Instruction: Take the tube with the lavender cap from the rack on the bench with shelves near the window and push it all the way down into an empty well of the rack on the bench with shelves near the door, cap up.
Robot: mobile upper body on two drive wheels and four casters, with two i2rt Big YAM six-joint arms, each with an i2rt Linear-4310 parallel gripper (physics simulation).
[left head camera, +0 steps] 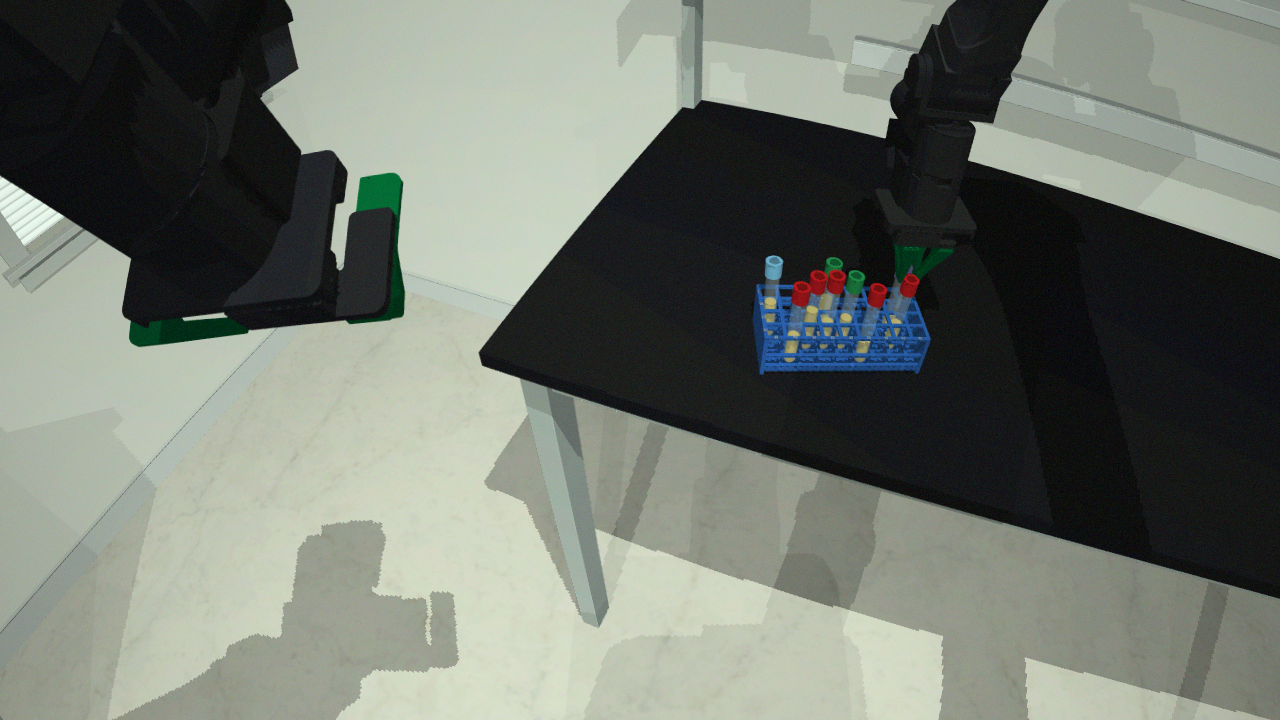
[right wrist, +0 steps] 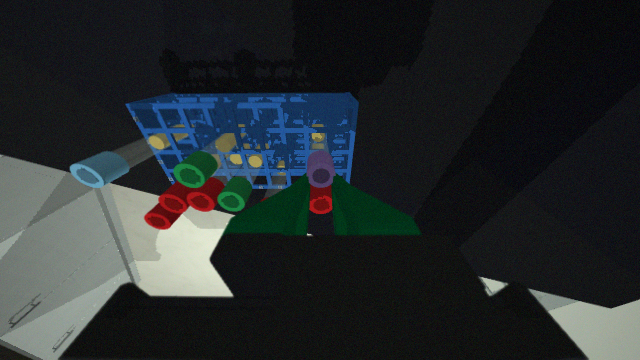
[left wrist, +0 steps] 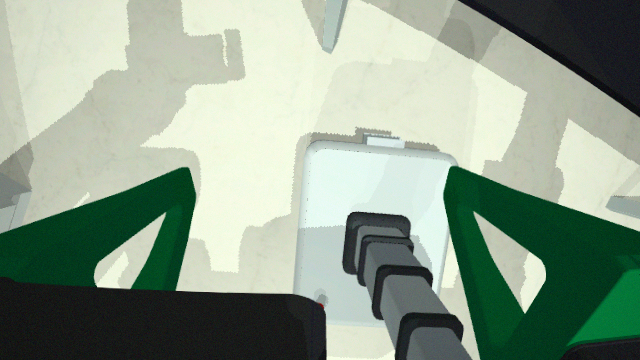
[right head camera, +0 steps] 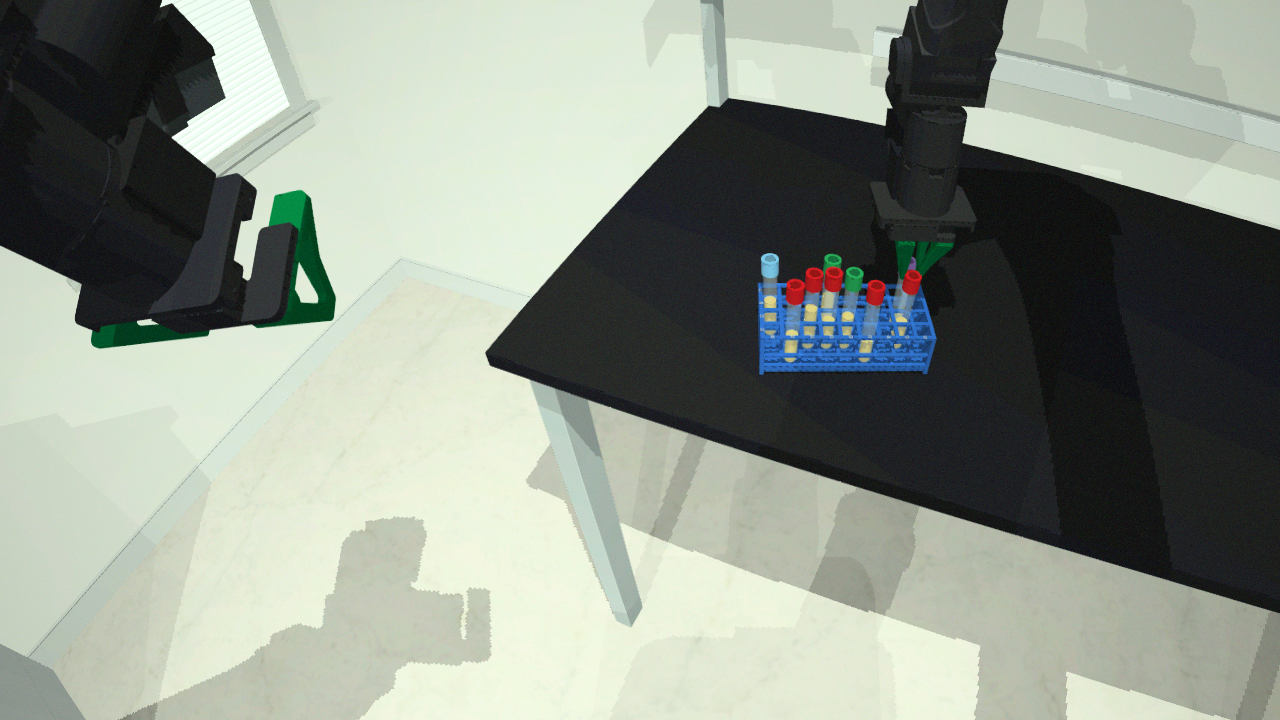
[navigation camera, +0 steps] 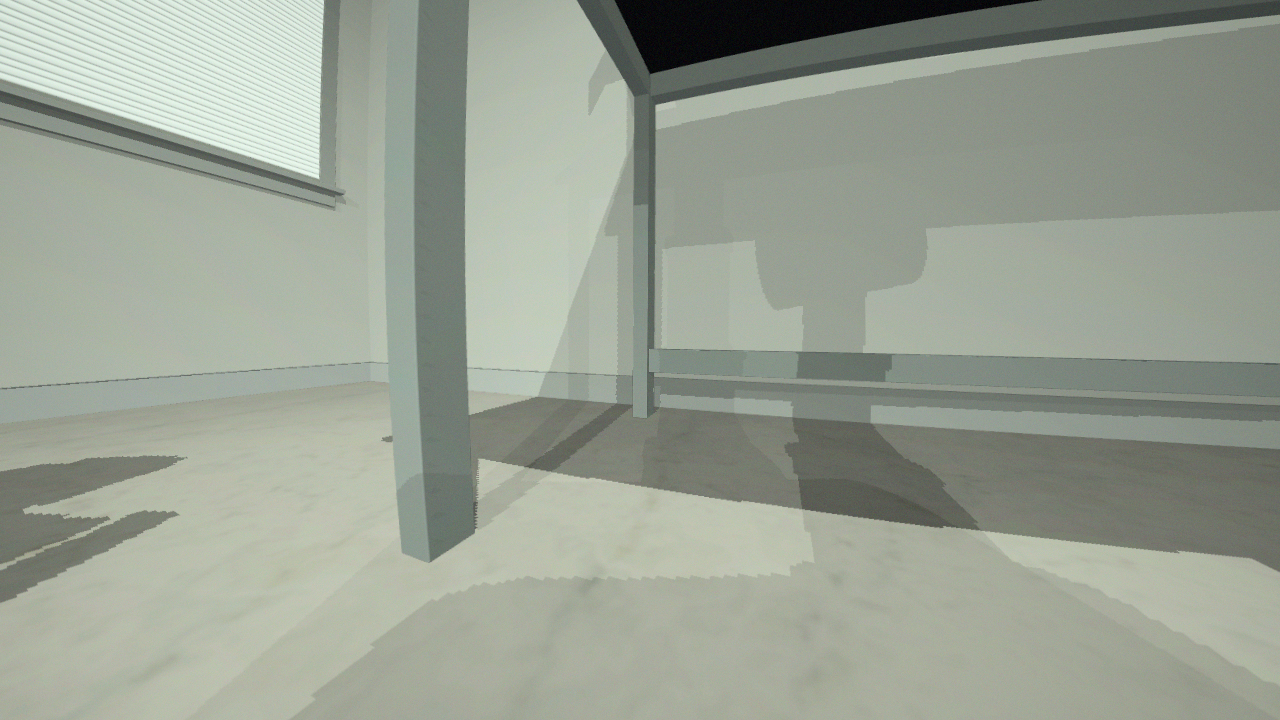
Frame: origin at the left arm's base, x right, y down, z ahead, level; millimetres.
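Seen in the pictures: left gripper, fingertip midpoint: [left head camera: 320, 313] [left wrist: 319, 181] [right head camera: 267, 317]; right gripper, fingertip midpoint: [left head camera: 905, 279] [right wrist: 320, 180] [right head camera: 909, 276].
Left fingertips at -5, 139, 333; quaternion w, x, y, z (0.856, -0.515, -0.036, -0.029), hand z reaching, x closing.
Observation:
A point is followed by its place in that frame, as x, y, z.
The tube with the lavender cap [left head camera: 909, 269] @[452, 377, 665] [right head camera: 912, 264] @[452, 377, 667] [right wrist: 320, 164] @[449, 377, 682] stands cap up at the right end of the blue rack [left head camera: 841, 368] @[380, 486, 615] [right head camera: 845, 368] @[381, 486, 615] [right wrist: 354, 125] @[479, 439, 687], behind a red-capped tube [left head camera: 909, 286] [right head camera: 911, 282] @[446, 379, 639] [right wrist: 320, 204] @[449, 377, 649]. My right gripper [right wrist: 320, 180] @[449, 389, 662] [left head camera: 911, 275] @[449, 389, 662] points down over that end; its green fingertips close on both sides of the lavender cap. The tube's lower part is inside the rack. My left gripper [left wrist: 319, 181] @[-5, 139, 333] is wide open and empty, above the floor left of the bench. The other rack does not show.
The rack stands on a black bench top [left head camera: 626, 259] @[123, 496, 823] [right head camera: 635, 259] @[120, 496, 824] and also holds a light-blue-capped tube [left head camera: 773, 268] @[293, 380, 663] [right head camera: 769, 265] @[294, 379, 663] [right wrist: 100, 170] @[303, 379, 675], two green-capped tubes and several red-capped ones. A bench leg [navigation camera: 429, 268] @[32, 1132, 667] [left head camera: 572, 519] @[24, 894, 652] stands at the near corner. A window [navigation camera: 161, 71] @[-1247, 374, 1355] is at the left.

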